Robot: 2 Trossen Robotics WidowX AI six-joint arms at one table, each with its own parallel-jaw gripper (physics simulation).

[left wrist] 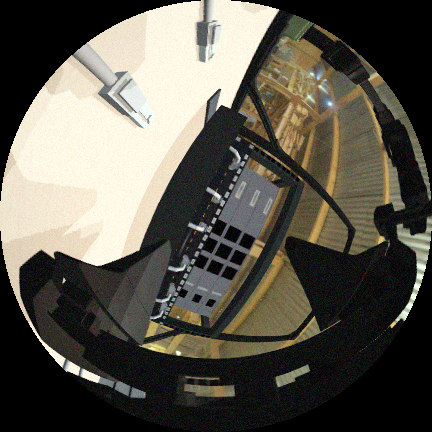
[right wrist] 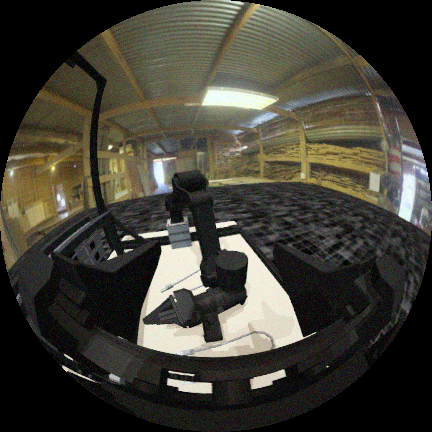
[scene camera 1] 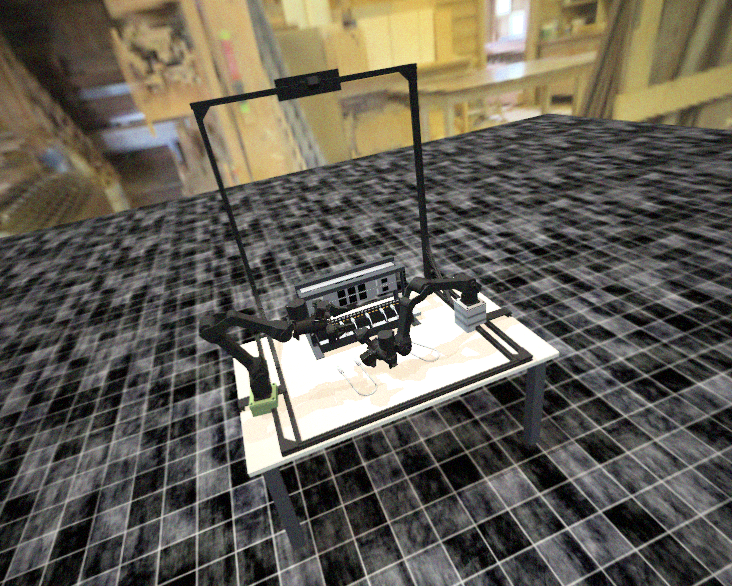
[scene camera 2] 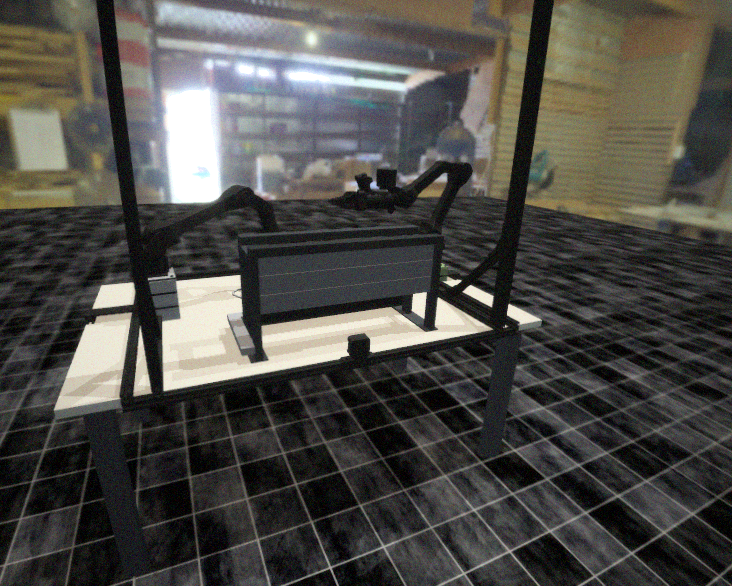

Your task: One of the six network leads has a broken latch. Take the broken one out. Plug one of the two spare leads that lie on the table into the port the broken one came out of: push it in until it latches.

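Places are measured from the left arm's base along level axes (x back, y down, z right), in centimetres.
Pixels of known places: left gripper, between the fingertips: (left wrist: 229, 244) (right wrist: 149, 321); right gripper, between the fingertips: (right wrist: 218, 248) (scene camera 1: 352, 316) (scene camera 2: 330, 201); left arm's base, origin of its link: (right wrist: 176, 220) (scene camera 1: 469, 301) (scene camera 2: 154, 273); right arm's base, origin of its link: (scene camera 1: 262, 393).
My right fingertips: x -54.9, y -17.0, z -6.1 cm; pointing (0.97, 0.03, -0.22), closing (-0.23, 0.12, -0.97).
Note:
Ahead of a thing's pixels: the offset from my right fingertips to its top centre. "spot": to the spot under its first point.
Two white spare leads lie on the table: one @(spot: dx -6.6, dy +27.8, dz +7.6 cm) (scene camera 1: 341, 369) (right wrist: 186, 352) forms a U in front of the rack, the other (scene camera 1: 426, 360) (right wrist: 167, 288) lies farther right in scene camera 1. Two clear plugs, a nearer one @(spot: dx +1.5, dy +27.9, dz +8.4 cm) (left wrist: 126, 99) and a farther one @(spot: dx -6.4, dy +28.3, dz +8.7 cm) (left wrist: 207, 40), show in the left wrist view. Several short white leads @(dx +7.4, dy +20.4, dz +23.6 cm) (left wrist: 198, 227) are seated in the rack's port row; which latch is broken cannot be told. My left gripper (left wrist: 229, 244) is open and empty, low above the table near the spare leads. My right gripper (scene camera 2: 334, 199) is open and empty, raised near the rack's left end in scene camera 1.
The dark rack (scene camera 1: 297, 292) (scene camera 2: 249, 299) stands at the back of the table, with a grey panel with square openings (left wrist: 223, 250) above the ports. A tall black frame (scene camera 1: 421, 183) rises behind it. A grey block (scene camera 1: 469, 314) and a green block (scene camera 1: 263, 405) carry the arm bases.

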